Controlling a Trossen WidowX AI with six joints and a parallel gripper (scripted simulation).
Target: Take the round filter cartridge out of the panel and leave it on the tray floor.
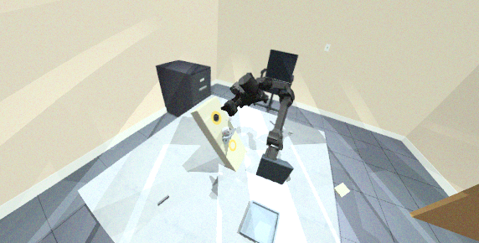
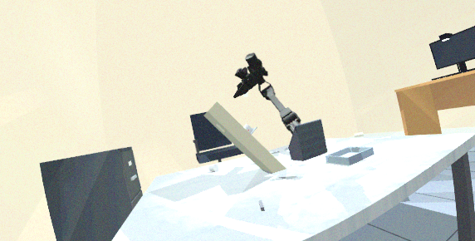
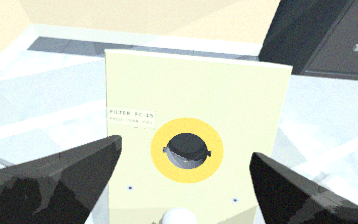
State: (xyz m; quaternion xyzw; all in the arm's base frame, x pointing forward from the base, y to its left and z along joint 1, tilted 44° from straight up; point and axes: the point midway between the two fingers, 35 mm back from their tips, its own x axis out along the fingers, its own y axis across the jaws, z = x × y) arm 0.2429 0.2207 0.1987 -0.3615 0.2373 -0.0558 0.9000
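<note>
The round filter cartridge lies 170 mm below my gripper tip and 20 mm behind it. The rest, counted from my gripper tip: white card: 800 mm behind, 380 mm below, 130 mm to the right; grey tray: 380 mm below, 380 mm behind, 250 mm to the left; small grey stick: 420 mm to the left, 380 mm below, 80 mm ahead.
</note>
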